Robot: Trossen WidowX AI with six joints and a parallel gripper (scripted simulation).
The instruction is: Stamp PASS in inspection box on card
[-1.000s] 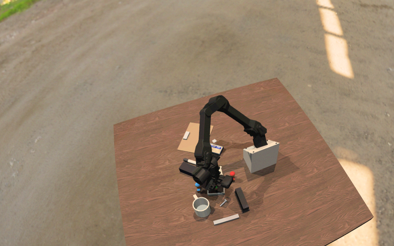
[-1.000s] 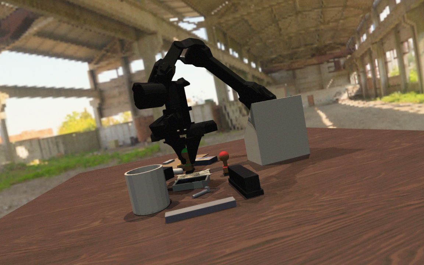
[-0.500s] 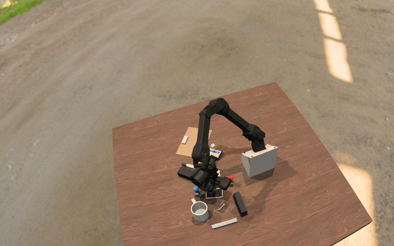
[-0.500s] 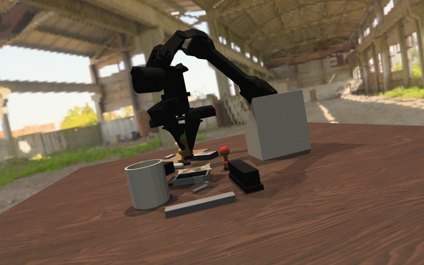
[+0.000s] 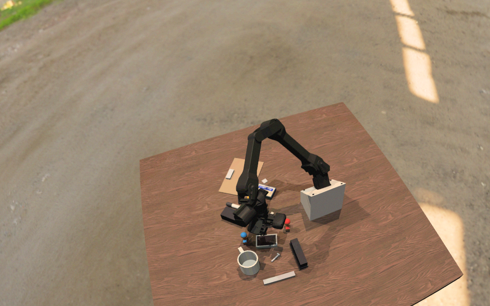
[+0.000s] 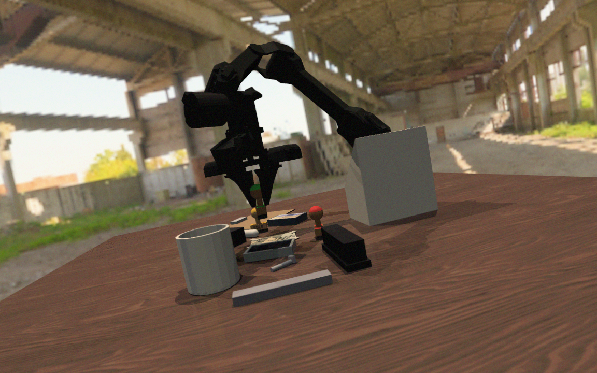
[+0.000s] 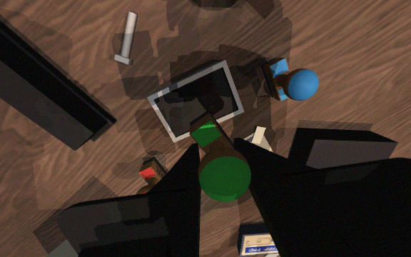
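My gripper tip is now 10 mm past the taped card, 100 mm to the left of it and 90 mm above it. Also, from my gripper tip: ink pad (10 mm to the left, 90 mm below); blue-knobbed stamp (80 mm ahead, 10 mm to the right, 70 mm below); green-knobbed stamp (right at my gripper tip).
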